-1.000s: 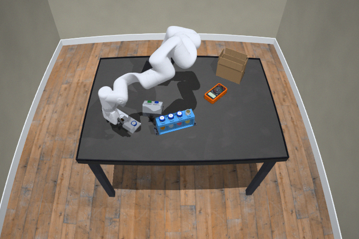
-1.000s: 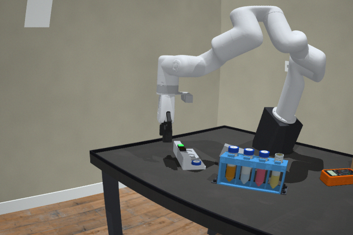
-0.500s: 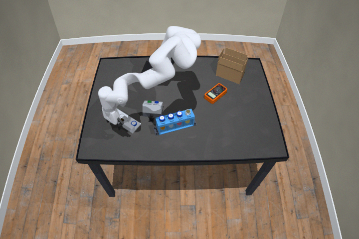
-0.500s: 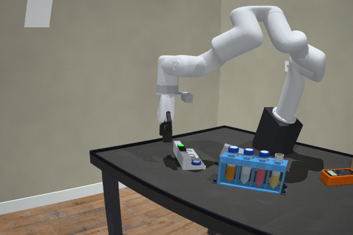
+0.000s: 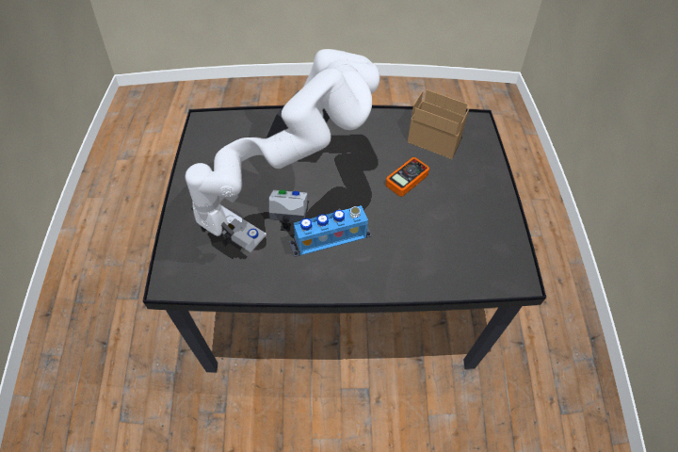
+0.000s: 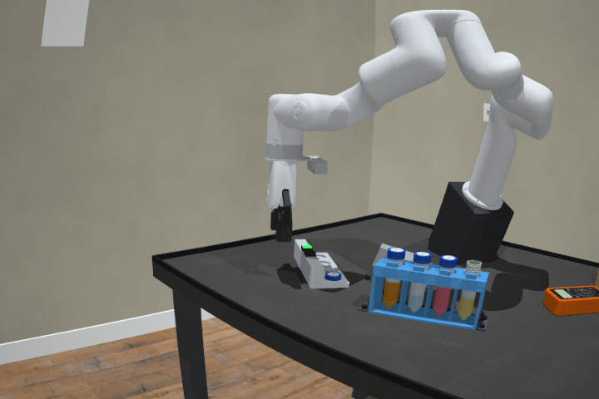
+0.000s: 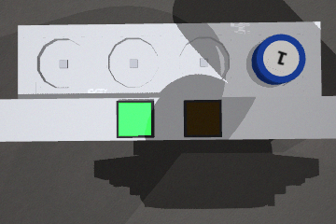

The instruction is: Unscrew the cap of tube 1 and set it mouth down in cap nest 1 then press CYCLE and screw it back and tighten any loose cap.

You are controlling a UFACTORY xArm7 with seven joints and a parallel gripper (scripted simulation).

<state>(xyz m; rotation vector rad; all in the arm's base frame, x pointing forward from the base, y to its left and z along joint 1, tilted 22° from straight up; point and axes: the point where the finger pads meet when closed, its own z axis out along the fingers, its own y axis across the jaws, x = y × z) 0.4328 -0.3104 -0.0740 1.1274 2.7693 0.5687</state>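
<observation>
Now: the cap 1 110 mm to the left of my hand, 90 mm below it and 50 mm behind it. The rest, counted from my hand: grey key housing (230 mm to the left, 140 mm behind, 50 mm below).
</observation>
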